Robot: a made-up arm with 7 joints. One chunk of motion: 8 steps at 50 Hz.
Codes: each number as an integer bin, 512 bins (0 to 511) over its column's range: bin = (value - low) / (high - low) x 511, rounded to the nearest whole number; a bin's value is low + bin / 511 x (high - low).
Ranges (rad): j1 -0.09..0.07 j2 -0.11..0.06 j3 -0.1..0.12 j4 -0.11..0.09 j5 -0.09..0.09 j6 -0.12..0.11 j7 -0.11..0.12
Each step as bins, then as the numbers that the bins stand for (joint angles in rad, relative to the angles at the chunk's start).
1 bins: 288 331 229 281 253 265 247
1 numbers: 0.0002 0.0001 -0.0014 0.0000 -0.0009 -0.0007 0.0012
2 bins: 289 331 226 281 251 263 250
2 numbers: 0.0005 0.0001 -0.0027 0.0000 -0.0016 -0.0016 0.0025
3 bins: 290 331 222 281 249 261 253
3 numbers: 0.0008 0.0001 -0.0044 0.0000 -0.0023 -0.0025 0.0039
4 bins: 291 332 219 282 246 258 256
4 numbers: 0.0011 0.0005 -0.0057 0.0004 -0.0033 -0.0039 0.0052
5 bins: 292 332 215 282 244 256 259
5 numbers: 0.0014 0.0005 -0.0074 0.0004 -0.0041 -0.0048 0.0066
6 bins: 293 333 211 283 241 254 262
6 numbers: 0.0017 0.0008 -0.0092 0.0008 -0.0051 -0.0057 0.0079
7 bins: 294 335 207 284 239 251 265
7 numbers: 0.0021 0.0014 -0.0109 0.0012 -0.0058 -0.0070 0.0093
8 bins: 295 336 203 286 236 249 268
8 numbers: 0.0024 0.0018 -0.0126 0.0019 -0.0069 -0.0079 0.0106
